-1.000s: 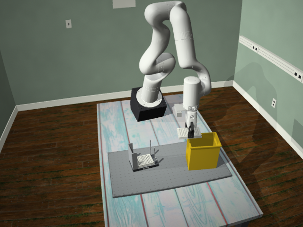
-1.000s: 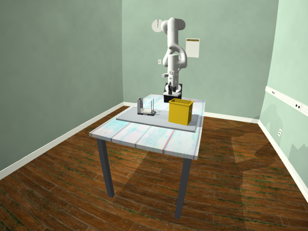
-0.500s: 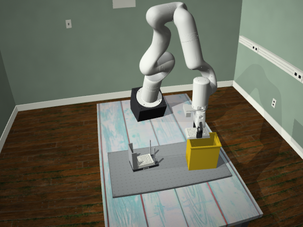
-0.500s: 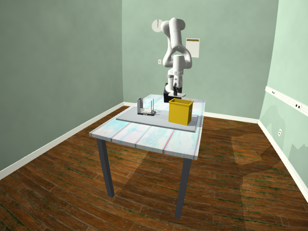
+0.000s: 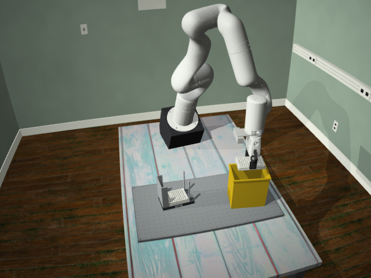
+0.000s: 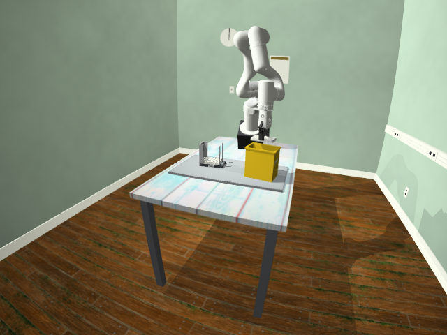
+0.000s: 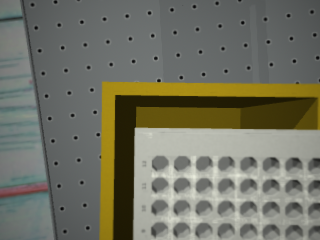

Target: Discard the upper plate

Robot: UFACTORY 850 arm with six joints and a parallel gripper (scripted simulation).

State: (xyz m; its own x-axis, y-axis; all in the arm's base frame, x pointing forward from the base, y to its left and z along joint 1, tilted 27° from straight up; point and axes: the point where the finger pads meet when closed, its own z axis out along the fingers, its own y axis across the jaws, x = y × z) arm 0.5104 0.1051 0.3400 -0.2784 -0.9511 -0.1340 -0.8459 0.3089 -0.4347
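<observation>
Right now my hand is 15 cm above the yellow plastics bin.
</observation>
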